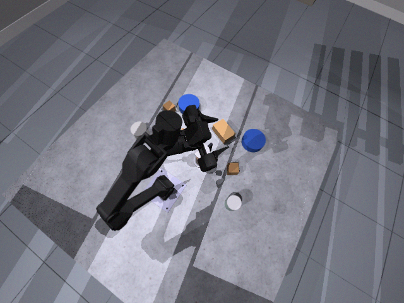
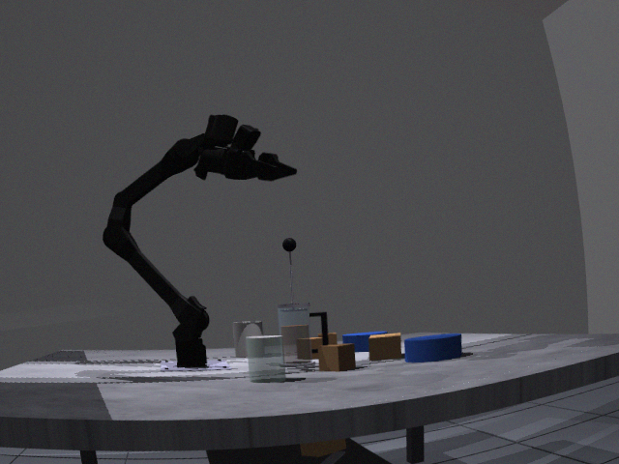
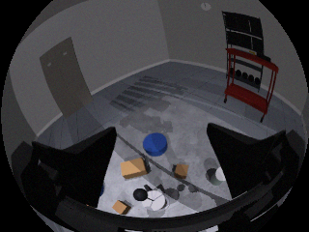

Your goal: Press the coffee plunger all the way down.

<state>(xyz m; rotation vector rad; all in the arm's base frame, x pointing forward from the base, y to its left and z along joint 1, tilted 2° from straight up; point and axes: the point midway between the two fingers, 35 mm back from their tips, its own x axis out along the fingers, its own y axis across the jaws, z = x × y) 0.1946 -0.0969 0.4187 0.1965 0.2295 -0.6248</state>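
Right now the coffee press is 30 mm ahead of my gripper tip, 70 mm to the left of it and 280 mm below it. From my gripper tip the other things lie so: white cylinder: 50 mm behind, 410 mm to the left, 360 mm below.
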